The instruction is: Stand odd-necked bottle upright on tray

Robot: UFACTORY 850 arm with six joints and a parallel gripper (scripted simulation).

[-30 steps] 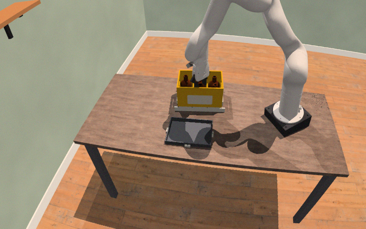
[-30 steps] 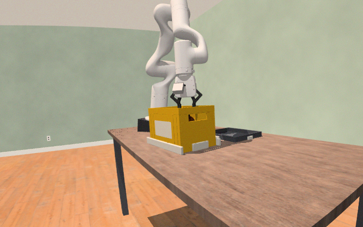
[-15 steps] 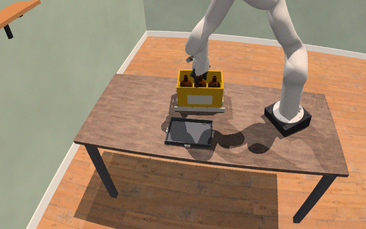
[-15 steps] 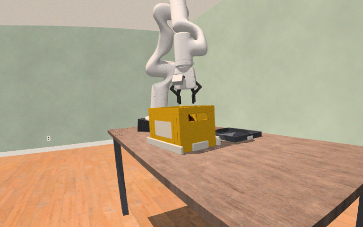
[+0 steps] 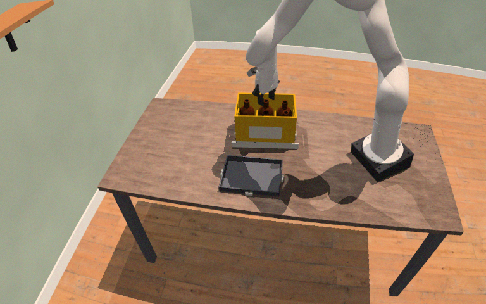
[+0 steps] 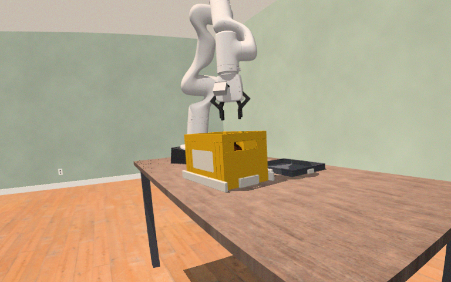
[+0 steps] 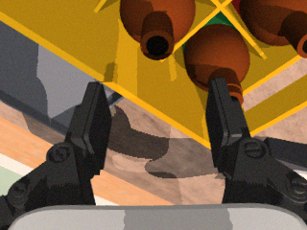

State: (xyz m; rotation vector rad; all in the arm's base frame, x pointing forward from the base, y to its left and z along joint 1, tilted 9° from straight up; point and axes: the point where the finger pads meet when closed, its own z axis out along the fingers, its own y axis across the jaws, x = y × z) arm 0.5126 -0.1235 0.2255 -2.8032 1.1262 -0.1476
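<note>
Right now the yellow crate is 15 cm below my hand and 4 cm to the right of it. From my hand the other things lie so: dark tray 24 cm to the left, 23 cm below, 5 cm ahead.
</note>
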